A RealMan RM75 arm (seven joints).
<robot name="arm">
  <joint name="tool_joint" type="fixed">
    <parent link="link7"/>
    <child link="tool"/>
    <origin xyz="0 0 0" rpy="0 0 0"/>
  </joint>
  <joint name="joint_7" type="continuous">
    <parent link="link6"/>
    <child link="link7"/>
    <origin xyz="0 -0.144 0" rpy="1.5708 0 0"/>
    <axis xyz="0 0 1"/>
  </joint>
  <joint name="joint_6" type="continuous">
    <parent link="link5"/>
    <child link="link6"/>
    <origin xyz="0 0 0" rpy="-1.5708 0 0"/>
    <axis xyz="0 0 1"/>
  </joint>
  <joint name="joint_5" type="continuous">
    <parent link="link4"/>
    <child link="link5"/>
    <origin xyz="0 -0.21 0" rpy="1.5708 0 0"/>
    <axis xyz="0 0 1"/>
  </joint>
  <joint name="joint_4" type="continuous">
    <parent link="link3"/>
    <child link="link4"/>
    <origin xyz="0 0 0" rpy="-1.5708 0 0"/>
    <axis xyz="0 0 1"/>
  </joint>
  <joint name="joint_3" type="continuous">
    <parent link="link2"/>
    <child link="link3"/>
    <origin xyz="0 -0.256 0" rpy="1.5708 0 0"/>
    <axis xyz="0 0 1"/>
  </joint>
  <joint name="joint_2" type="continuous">
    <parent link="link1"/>
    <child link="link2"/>
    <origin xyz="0 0 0" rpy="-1.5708 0 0"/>
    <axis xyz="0 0 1"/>
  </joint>
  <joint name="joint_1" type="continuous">
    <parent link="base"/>
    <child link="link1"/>
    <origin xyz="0 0 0.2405" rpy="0 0 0"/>
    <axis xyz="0 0 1"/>
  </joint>
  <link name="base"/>
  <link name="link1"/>
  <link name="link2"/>
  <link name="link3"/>
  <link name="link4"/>
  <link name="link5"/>
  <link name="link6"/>
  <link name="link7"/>
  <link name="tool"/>
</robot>
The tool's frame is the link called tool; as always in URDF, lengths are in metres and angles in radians. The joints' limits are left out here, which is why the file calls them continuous.
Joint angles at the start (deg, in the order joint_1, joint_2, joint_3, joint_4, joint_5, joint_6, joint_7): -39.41 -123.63 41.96 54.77 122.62 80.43 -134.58
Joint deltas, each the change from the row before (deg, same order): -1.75 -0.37 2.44 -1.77 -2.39 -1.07 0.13; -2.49 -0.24 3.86 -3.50 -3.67 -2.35 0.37; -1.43 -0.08 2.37 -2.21 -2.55 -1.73 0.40; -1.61 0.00 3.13 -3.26 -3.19 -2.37 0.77; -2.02 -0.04 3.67 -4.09 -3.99 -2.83 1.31; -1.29 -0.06 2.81 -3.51 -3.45 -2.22 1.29; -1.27 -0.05 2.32 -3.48 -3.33 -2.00 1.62; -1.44 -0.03 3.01 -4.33 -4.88 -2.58 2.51; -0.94 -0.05 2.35 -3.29 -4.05 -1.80 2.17; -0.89 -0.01 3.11 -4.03 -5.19 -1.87 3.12; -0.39 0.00 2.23 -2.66 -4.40 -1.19 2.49; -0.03 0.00 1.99 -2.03 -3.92 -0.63 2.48; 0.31 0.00 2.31 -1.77 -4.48 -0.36 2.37
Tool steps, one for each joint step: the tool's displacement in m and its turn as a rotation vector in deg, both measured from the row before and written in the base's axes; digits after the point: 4 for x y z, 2 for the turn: 0.0181 0.0034 -0.0123 -1.50 -1.54 -2.18; 0.0223 0.0038 -0.0189 -2.15 -1.88 -2.25; 0.0123 0.0018 -0.0107 -0.97 -1.14 -1.04; 0.0114 0.0008 -0.0145 -1.33 -1.00 -0.74; 0.0121 -0.0003 -0.0173 -1.48 -0.96 -0.70; 0.0054 -0.0018 -0.0137 -1.12 -0.72 0.16; 0.0034 -0.0017 -0.0120 -0.79 -0.57 0.30; 0.0024 -0.0020 -0.0134 -0.46 -0.71 0.64; -0.0001 -0.0021 -0.0095 -0.20 -0.45 0.70; -0.0035 -0.0036 -0.0107 -0.11 -0.14 0.83; -0.0034 -0.0019 -0.0057 0.37 -0.44 0.87; -0.0041 -0.0023 -0.0038 0.45 -0.41 0.52; -0.0050 -0.0027 -0.0029 0.48 -0.74 0.81
